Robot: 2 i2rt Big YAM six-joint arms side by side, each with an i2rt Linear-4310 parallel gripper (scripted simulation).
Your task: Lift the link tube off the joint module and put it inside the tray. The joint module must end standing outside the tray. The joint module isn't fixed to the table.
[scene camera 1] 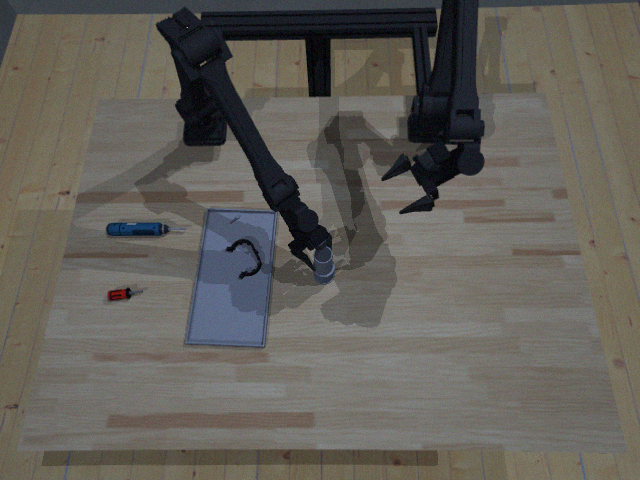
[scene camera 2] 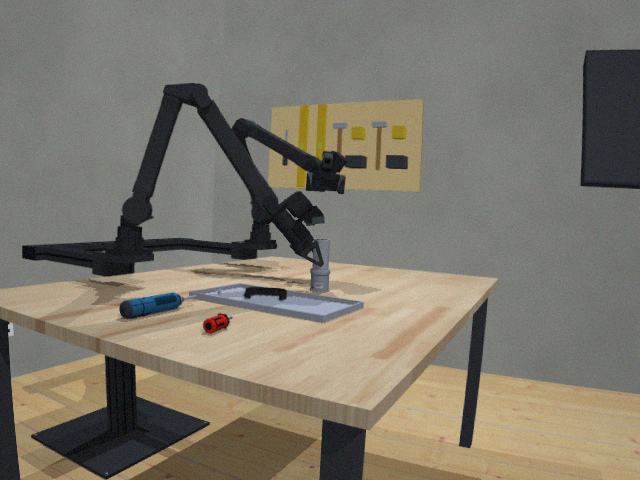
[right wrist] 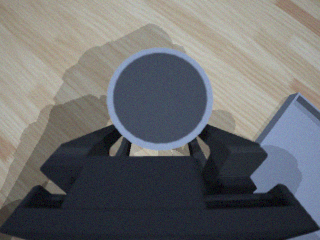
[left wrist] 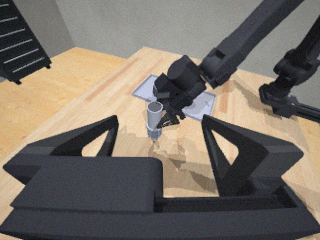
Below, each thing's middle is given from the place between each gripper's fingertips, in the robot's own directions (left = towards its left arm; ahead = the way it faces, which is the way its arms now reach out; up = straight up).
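Labels:
The tray (scene camera 1: 225,309) sits 44 cm to the right of my left hand (scene camera 1: 390,196), and it's 33 cm below that hand and 8 cm ahead of it.
As for my right hand, it's 8 cm above the tray, 26 cm to the left of it and 1 cm short of it.

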